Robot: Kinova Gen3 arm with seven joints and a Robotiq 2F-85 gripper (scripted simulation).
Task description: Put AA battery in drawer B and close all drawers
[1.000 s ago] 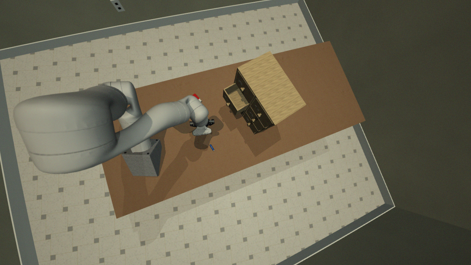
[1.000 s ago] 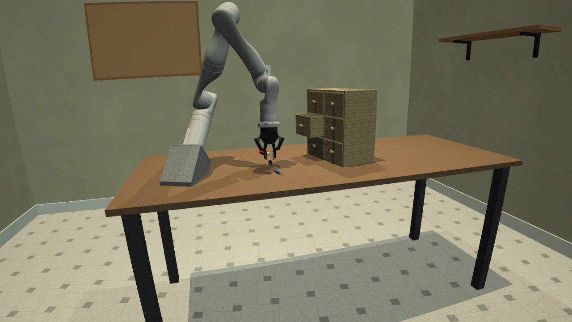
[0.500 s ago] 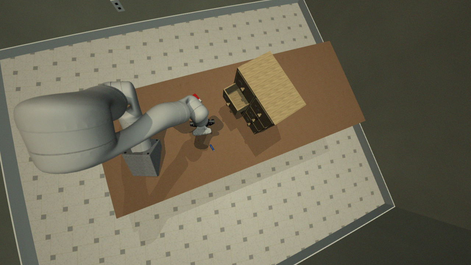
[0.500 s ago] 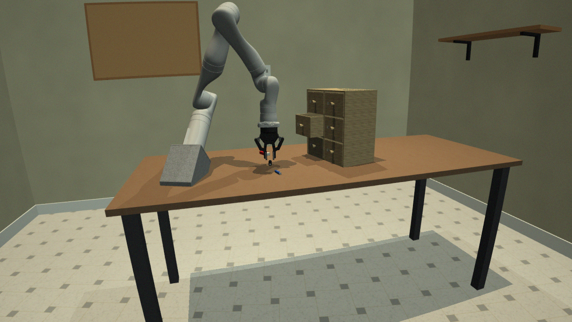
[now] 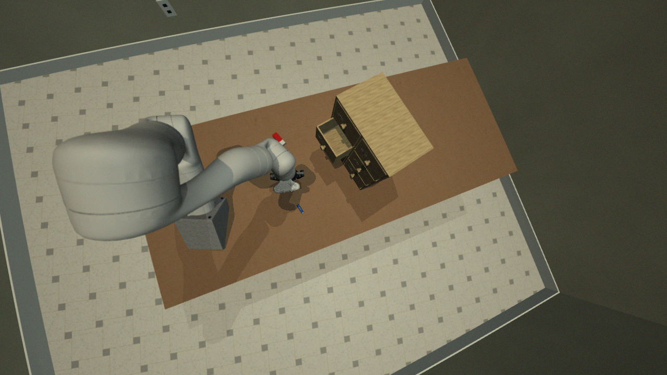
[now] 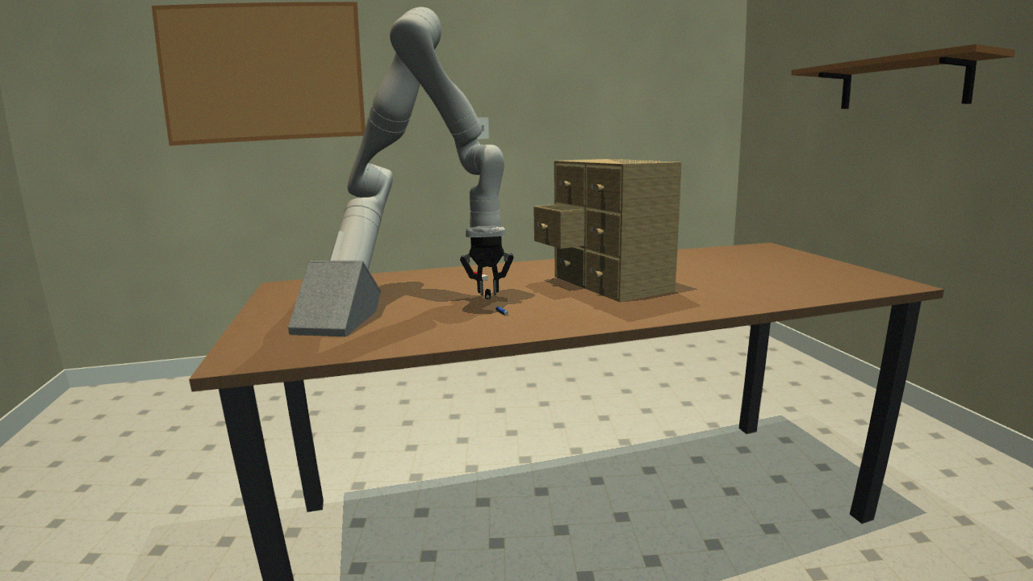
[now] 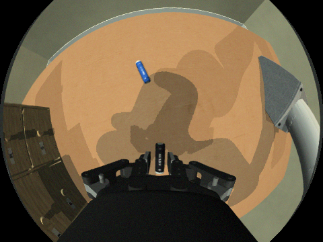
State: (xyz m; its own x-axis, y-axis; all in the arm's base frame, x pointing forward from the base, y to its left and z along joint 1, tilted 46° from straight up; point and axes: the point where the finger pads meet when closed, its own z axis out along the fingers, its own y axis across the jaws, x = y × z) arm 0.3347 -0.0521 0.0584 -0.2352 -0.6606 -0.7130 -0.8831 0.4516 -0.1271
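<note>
Right now the black battery is 20 mm below my hand. Round my hand: white eraser (20 mm ahead, 180 mm to the left, 20 mm below); drawer (250 mm ahead, 60 mm to the left, 110 mm above); blue AA battery (140 mm to the right, 20 mm below).
</note>
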